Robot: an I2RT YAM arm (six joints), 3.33 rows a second.
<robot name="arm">
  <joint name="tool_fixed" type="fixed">
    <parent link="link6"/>
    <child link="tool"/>
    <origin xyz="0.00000 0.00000 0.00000" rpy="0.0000 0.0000 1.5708"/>
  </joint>
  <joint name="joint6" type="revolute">
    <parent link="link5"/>
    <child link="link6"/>
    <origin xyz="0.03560 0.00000 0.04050" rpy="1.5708 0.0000 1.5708"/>
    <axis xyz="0 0 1"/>
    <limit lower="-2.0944" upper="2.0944"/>
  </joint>
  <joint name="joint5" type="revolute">
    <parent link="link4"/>
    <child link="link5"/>
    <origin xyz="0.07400 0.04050 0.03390" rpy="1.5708 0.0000 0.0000"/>
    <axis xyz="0 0 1"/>
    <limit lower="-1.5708" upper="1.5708"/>
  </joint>
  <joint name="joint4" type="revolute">
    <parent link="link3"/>
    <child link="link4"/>
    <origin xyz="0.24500 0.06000 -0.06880" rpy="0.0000 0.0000 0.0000"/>
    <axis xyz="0 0 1"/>
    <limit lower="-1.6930" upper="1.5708"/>
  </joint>
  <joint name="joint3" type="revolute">
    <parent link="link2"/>
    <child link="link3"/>
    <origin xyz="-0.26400 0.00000 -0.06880" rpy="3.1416 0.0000 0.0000"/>
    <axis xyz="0 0 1"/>
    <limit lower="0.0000" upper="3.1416"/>
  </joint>
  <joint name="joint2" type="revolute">
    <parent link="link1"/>
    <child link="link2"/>
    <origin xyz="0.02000 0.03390 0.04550" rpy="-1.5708 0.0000 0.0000"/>
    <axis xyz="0 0 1"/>
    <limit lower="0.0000" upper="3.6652"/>
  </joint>
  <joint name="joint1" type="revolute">
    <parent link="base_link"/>
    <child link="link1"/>
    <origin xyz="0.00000 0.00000 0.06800" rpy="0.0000 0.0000 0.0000"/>
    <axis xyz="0 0 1"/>
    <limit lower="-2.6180" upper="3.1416"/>
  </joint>
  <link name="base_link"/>
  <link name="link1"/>
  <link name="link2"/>
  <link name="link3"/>
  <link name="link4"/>
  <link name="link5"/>
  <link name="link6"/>
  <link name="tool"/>
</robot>
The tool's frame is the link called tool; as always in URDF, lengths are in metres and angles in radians.
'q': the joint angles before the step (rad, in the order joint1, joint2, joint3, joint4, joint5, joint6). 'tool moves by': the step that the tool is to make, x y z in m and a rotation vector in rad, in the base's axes. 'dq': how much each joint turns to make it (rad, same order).
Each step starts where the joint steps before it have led.
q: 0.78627, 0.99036, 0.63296, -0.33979, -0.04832, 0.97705
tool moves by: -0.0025, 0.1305, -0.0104, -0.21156, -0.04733, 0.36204
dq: 0.31152, 0.50515, 0.33699, 0.02371, 0.07551, -0.15208
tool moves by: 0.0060, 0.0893, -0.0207, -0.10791, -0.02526, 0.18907
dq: 0.08764, 0.35420, 0.33210, -0.06294, -0.01193, -0.12148
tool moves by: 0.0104, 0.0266, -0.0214, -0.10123, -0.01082, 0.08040
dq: 0.00039, 0.15063, 0.14174, -0.07975, -0.00550, -0.09315
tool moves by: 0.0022, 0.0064, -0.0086, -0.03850, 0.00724, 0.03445
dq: -0.00006, 0.04534, 0.04022, -0.03314, -0.01097, -0.03362
